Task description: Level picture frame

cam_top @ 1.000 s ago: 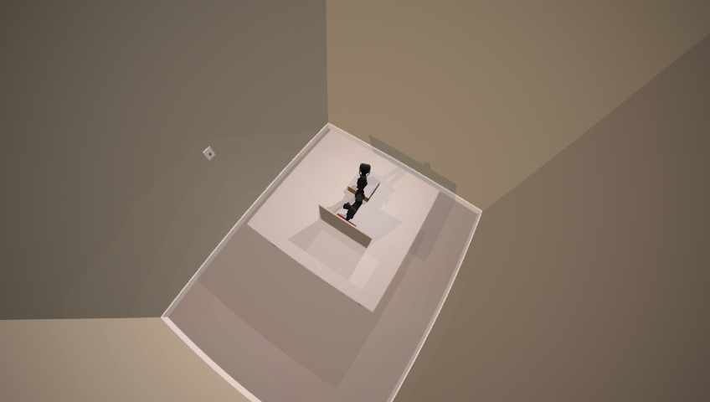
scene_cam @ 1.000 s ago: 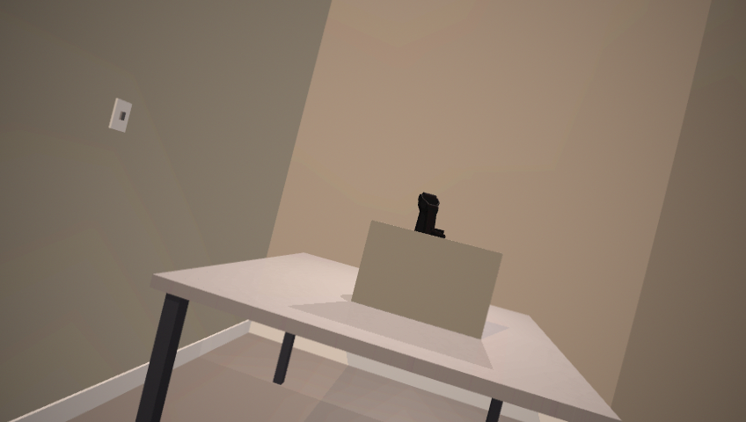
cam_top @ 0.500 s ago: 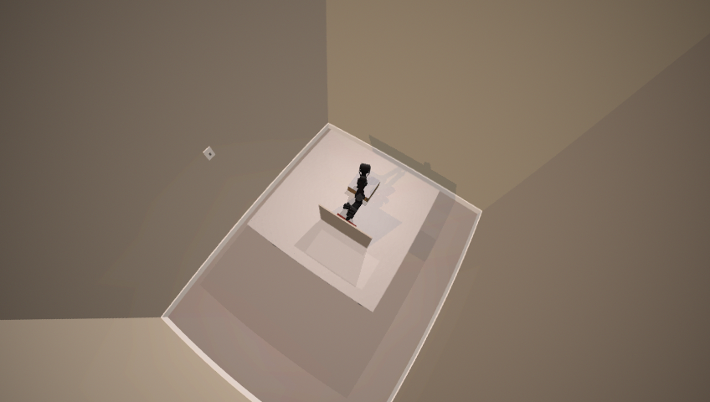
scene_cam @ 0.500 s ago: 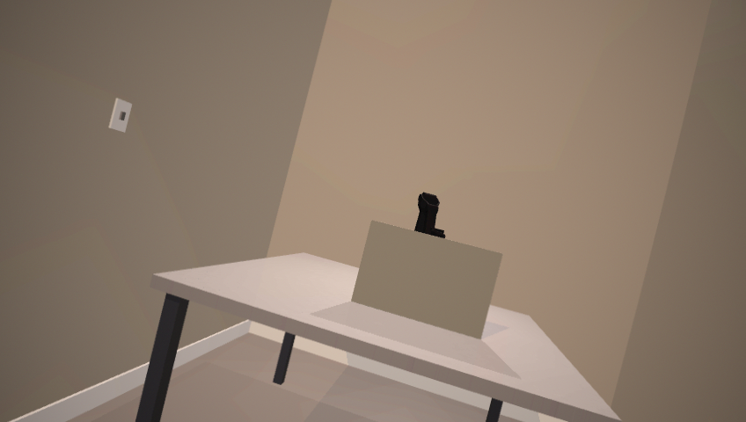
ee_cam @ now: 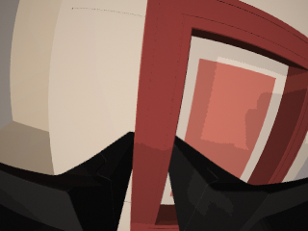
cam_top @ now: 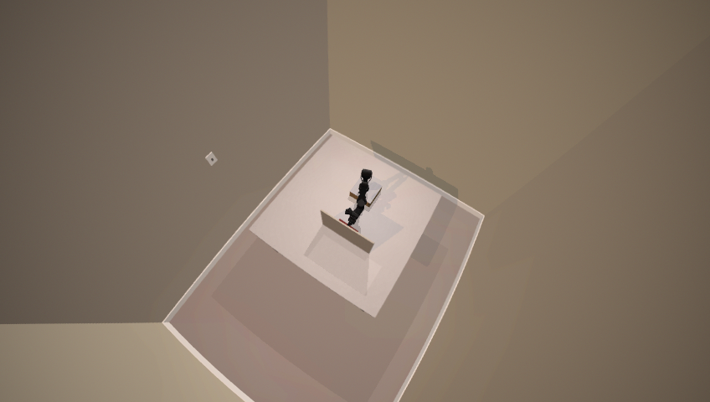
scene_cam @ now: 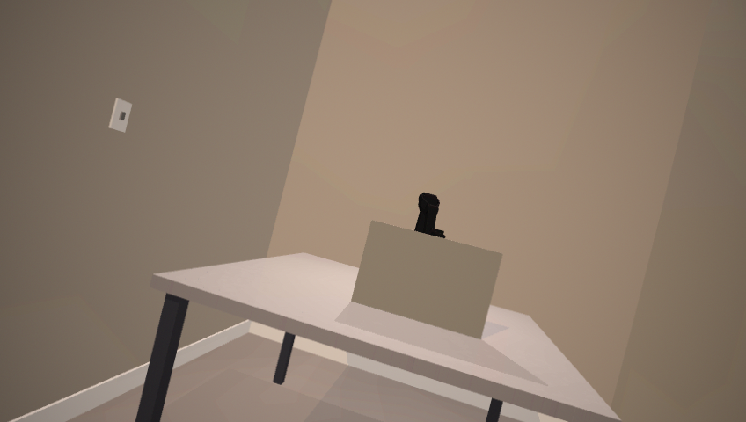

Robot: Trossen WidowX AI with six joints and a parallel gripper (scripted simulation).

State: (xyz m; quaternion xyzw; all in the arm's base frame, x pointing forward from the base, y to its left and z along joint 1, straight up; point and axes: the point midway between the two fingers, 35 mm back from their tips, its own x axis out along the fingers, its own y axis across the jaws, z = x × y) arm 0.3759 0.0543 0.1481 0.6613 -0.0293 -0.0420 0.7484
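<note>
Right now the picture frame is 50 mm below my gripper tip. Round my gripper tip: wall panel 20 mm ahead, 10 mm to the left, 70 mm below.
</note>
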